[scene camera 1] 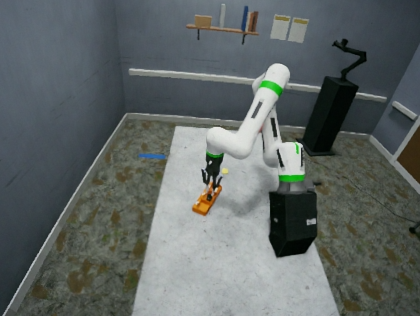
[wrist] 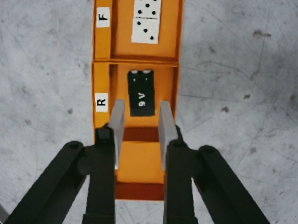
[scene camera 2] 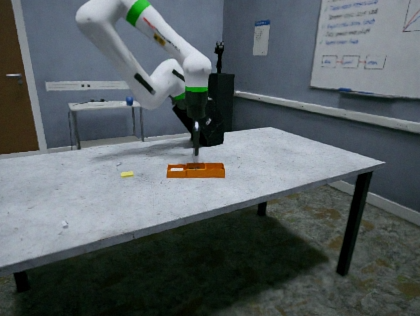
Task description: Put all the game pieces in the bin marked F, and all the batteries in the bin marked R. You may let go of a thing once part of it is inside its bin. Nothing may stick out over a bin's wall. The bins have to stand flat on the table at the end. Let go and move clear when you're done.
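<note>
What you'd see in the pictures is a black battery, an orange bin block and my gripper.
</note>
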